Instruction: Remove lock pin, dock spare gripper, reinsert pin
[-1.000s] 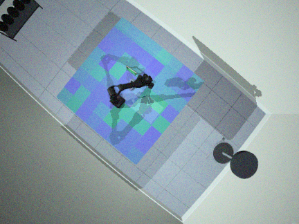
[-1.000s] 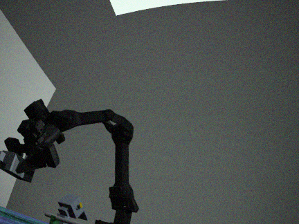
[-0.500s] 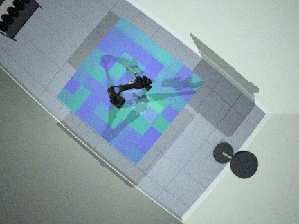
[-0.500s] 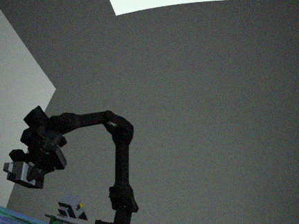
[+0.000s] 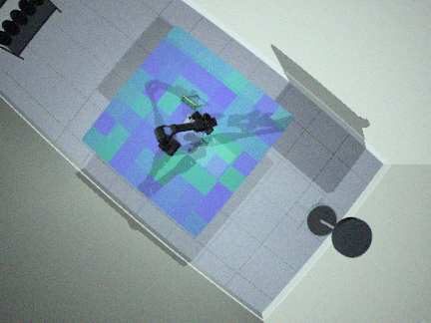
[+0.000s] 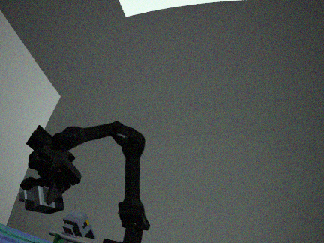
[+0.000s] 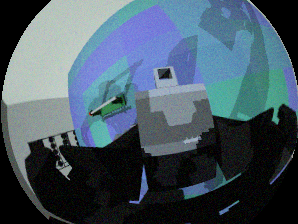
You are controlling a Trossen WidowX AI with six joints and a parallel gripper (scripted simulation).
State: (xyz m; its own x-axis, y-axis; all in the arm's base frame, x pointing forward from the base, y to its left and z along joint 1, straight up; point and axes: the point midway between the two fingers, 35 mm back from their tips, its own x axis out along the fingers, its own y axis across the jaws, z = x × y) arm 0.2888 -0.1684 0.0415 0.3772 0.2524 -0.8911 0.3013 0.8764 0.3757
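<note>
Right now my gripper tip is 10 mm to the left of the spare gripper and 10 mm below it. From my gripper tip the other things lie so: green upright piece 190 mm to the left, 100 mm ahead, 70 mm below; then mount 100 mm to the left, 40 mm below, 30 mm behind.
</note>
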